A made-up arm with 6 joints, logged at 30 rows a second.
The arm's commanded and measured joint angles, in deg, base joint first. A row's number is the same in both.
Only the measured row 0 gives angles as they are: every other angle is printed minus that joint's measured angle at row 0.
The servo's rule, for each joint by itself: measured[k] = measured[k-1] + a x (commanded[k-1-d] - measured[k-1]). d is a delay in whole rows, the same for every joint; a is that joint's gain. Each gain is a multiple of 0.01, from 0.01 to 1. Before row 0 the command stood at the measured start. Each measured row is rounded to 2 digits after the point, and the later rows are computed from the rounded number. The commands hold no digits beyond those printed.
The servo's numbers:
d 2
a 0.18 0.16 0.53 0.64 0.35 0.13
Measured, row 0: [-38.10, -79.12, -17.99, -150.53, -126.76, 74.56]
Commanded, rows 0 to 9: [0.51, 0.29, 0.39, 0.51, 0.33, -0.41]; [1.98, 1.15, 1.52, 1.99, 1.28, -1.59]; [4.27, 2.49, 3.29, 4.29, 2.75, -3.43]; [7.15, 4.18, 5.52, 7.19, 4.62, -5.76]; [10.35, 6.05, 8.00, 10.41, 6.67, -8.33]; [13.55, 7.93, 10.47, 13.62, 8.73, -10.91]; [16.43, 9.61, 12.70, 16.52, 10.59, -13.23]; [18.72, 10.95, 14.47, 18.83, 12.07, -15.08]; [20.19, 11.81, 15.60, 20.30, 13.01, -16.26]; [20.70, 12.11, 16.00, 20.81, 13.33, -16.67]
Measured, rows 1 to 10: [0.00, 0.00, 0.00, 0.00, 0.00, 0.00]; [0.00, 0.00, 0.00, 0.00, 0.00, 0.00]; [0.09, 0.05, 0.21, 0.33, 0.12, -0.05]; [0.43, 0.23, 0.90, 1.39, 0.53, -0.25]; [1.12, 0.59, 2.17, 3.25, 1.31, -0.66]; [2.21, 1.16, 3.95, 5.77, 2.47, -1.32]; [3.68, 1.94, 6.10, 8.74, 3.94, -2.23]; [5.46, 2.90, 8.42, 11.86, 5.62, -3.36]; [7.43, 3.97, 10.69, 14.84, 7.36, -4.64]; [9.46, 5.09, 12.69, 17.39, 9.01, -6.00]
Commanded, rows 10 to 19: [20.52, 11.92, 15.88, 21.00, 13.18, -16.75]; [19.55, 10.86, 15.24, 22.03, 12.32, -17.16]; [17.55, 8.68, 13.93, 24.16, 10.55, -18.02]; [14.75, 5.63, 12.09, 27.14, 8.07, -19.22]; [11.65, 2.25, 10.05, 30.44, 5.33, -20.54]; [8.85, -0.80, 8.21, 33.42, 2.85, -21.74]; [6.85, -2.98, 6.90, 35.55, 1.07, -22.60]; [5.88, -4.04, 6.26, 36.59, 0.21, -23.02]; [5.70, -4.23, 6.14, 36.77, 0.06, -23.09]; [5.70, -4.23, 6.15, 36.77, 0.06, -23.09]
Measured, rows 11 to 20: [11.39, 6.17, 14.23, 19.25, 10.41, -7.33]; [13.07, 7.12, 15.17, 20.25, 11.43, -8.54]; [14.41, 7.89, 15.55, 20.73, 12.04, -9.61]; [15.34, 8.37, 15.39, 21.56, 12.14, -10.59]; [15.74, 8.42, 14.62, 23.22, 11.58, -11.56]; [15.56, 7.97, 13.28, 25.73, 10.35, -12.56]; [14.86, 7.05, 11.57, 28.74, 8.59, -13.60]; [13.78, 5.79, 9.79, 31.74, 6.58, -14.66]; [12.53, 4.39, 8.26, 34.18, 4.65, -15.69]; [11.33, 3.04, 7.20, 35.72, 3.10, -16.64]
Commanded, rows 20 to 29: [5.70, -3.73, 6.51, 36.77, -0.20, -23.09]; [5.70, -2.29, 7.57, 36.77, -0.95, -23.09]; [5.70, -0.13, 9.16, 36.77, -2.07, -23.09]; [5.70, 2.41, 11.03, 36.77, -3.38, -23.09]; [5.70, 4.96, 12.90, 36.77, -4.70, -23.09]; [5.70, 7.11, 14.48, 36.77, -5.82, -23.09]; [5.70, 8.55, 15.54, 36.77, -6.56, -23.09]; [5.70, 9.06, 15.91, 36.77, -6.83, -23.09]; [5.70, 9.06, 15.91, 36.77, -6.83, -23.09]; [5.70, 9.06, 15.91, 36.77, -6.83, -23.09]
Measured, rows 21 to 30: [10.32, 1.88, 6.64, 36.39, 2.04, -17.48]; [9.49, 0.90, 6.38, 36.63, 1.35, -18.21]; [8.81, 0.16, 6.45, 36.72, 0.81, -18.84]; [8.25, -0.23, 7.04, 36.75, 0.19, -19.39]; [7.79, -0.21, 8.16, 36.76, -0.60, -19.87]; [7.41, 0.21, 9.68, 36.77, -1.57, -20.29]; [7.10, 0.97, 11.39, 36.77, -2.67, -20.65]; [6.85, 1.95, 13.03, 36.77, -3.77, -20.97]; [6.64, 3.01, 14.36, 36.77, -4.75, -21.25]; [6.47, 3.98, 15.18, 36.77, -5.48, -21.49]
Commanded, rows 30 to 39: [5.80, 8.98, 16.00, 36.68, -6.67, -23.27]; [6.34, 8.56, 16.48, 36.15, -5.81, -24.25]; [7.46, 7.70, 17.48, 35.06, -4.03, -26.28]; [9.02, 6.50, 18.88, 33.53, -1.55, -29.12]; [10.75, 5.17, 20.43, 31.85, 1.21, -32.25]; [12.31, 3.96, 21.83, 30.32, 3.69, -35.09]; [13.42, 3.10, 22.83, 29.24, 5.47, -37.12]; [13.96, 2.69, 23.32, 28.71, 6.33, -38.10]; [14.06, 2.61, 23.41, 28.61, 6.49, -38.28]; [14.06, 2.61, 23.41, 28.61, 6.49, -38.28]
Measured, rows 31 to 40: [6.33, 4.79, 15.57, 36.77, -5.95, -21.70]; [6.22, 5.47, 15.75, 36.77, -6.26, -21.88]; [6.14, 6.03, 15.88, 36.71, -6.40, -22.06]; [6.18, 6.43, 16.20, 36.35, -6.19, -22.34]; [6.41, 6.63, 16.88, 35.52, -5.43, -22.85]; [6.88, 6.61, 17.94, 34.25, -4.07, -23.67]; [7.58, 6.38, 19.26, 32.71, -2.22, -24.79]; [8.43, 5.99, 20.62, 31.18, -0.15, -26.13]; [9.33, 5.53, 21.79, 29.94, 1.82, -27.56]; [10.16, 5.08, 22.60, 29.15, 3.40, -28.93]
